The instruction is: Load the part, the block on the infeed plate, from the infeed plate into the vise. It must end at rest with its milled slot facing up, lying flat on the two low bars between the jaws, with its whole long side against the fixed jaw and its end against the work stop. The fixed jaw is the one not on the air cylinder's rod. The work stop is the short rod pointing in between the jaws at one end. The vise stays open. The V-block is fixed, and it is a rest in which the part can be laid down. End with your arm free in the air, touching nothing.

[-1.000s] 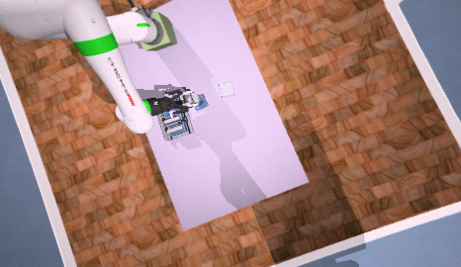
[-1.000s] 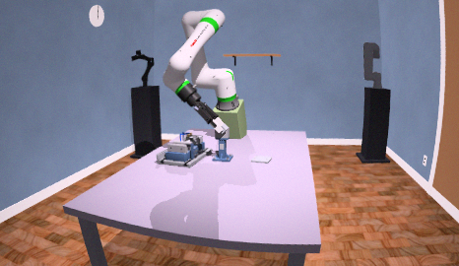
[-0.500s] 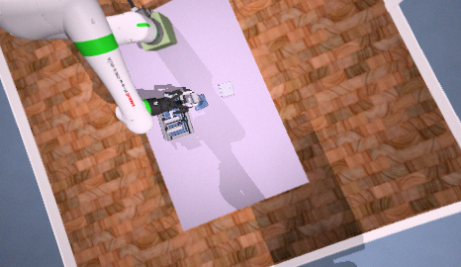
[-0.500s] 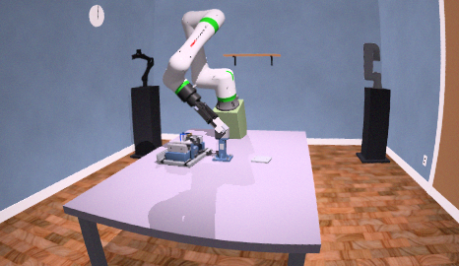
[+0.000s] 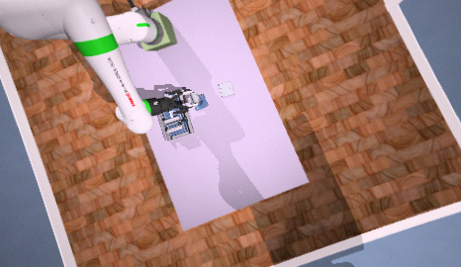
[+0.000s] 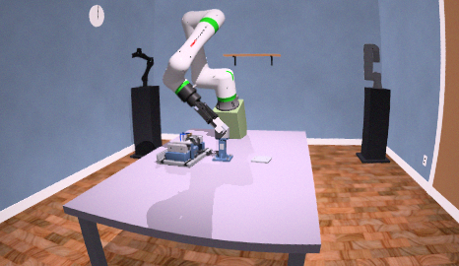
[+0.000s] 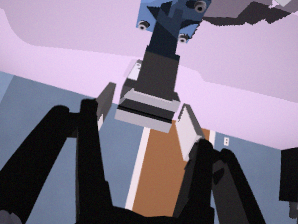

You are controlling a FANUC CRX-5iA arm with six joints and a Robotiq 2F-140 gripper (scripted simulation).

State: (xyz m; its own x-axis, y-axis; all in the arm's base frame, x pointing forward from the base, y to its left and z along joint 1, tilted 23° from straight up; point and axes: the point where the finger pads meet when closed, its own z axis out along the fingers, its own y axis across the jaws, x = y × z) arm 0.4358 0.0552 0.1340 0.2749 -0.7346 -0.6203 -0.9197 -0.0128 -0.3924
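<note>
My gripper is now 1 cm to the right of the part and 1 cm above it. Also, from my hand: air cylinder rod: 18 cm to the right, 10 cm below.
</note>
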